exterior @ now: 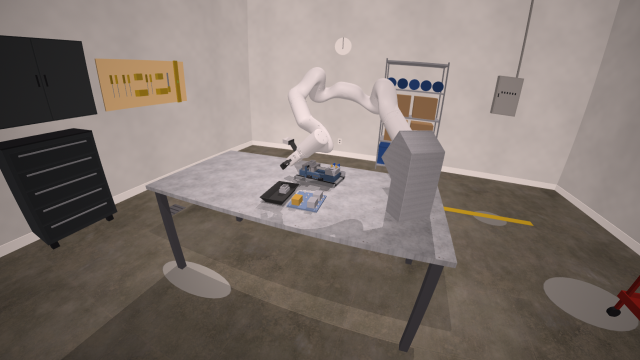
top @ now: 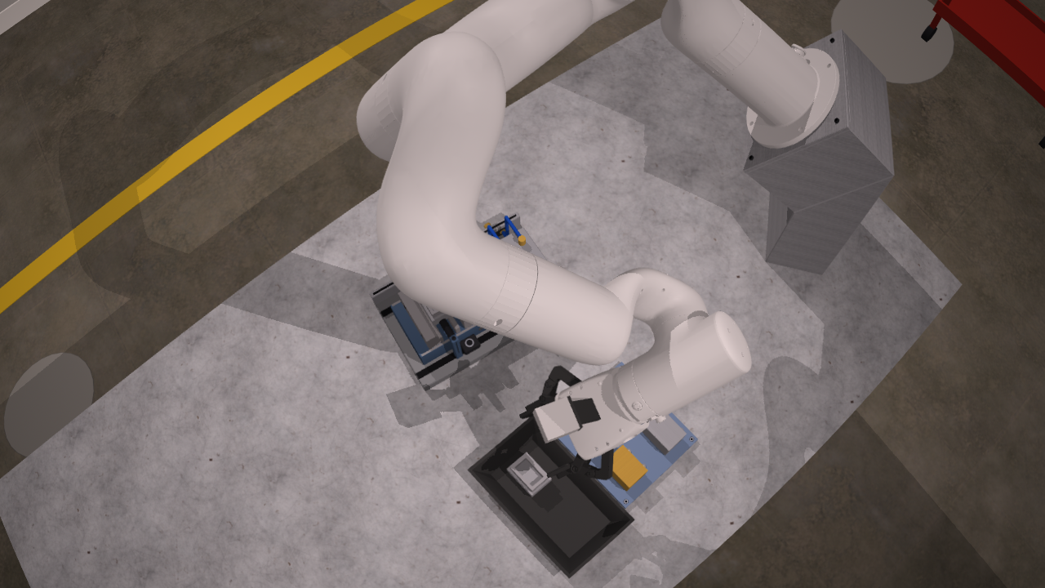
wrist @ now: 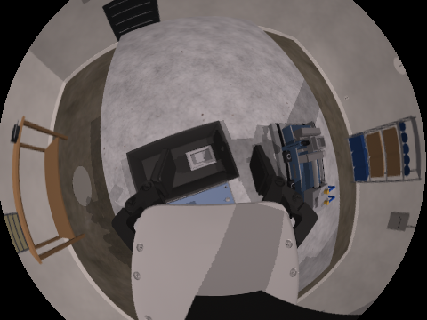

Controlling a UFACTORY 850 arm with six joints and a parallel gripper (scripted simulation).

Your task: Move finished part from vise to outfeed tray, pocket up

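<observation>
My gripper is now 180 mm past the vise, 250 mm to the left of it and 150 mm above it. The rest, counted from my hand: blue fixture plate 120 mm behind, 90 mm to the left, 190 mm below; then yellow block 60 mm behind, 120 mm to the left, 160 mm below.
</observation>
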